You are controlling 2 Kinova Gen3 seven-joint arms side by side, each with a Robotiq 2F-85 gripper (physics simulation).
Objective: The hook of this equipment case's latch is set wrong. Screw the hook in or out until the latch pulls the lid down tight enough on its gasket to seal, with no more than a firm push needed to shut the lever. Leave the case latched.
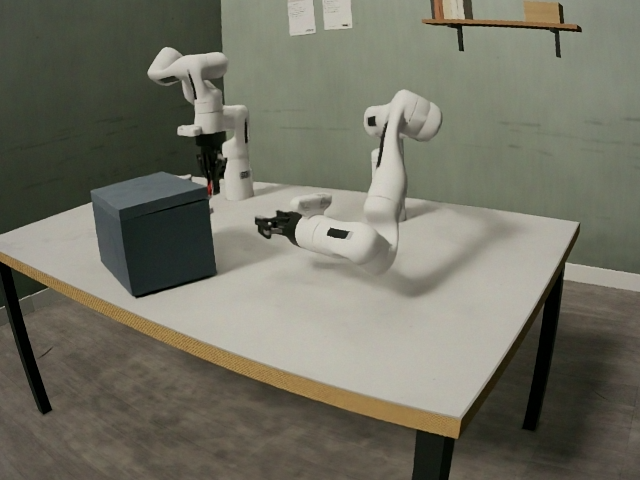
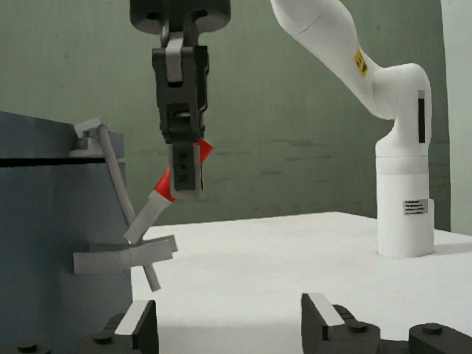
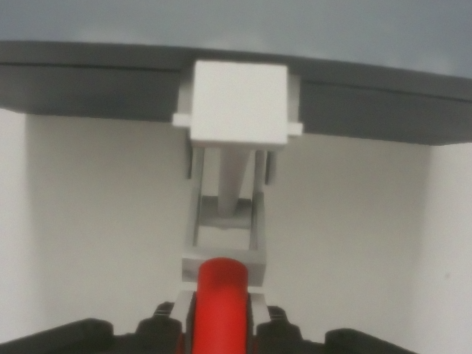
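The blue-grey case stands with its lid on and a dark seam beneath. The latch's grey hook is at the lid's catch; whether they touch is unclear. Its rod slants down through the latch bracket. The lever's red handle tilts up and away from the case. My right gripper is shut on the red handle. My left gripper is open and empty, beside the case.
The white table carries the case and both arms. The right arm's base stands at the far edge. A wall shelf hangs at the upper right, behind the table.
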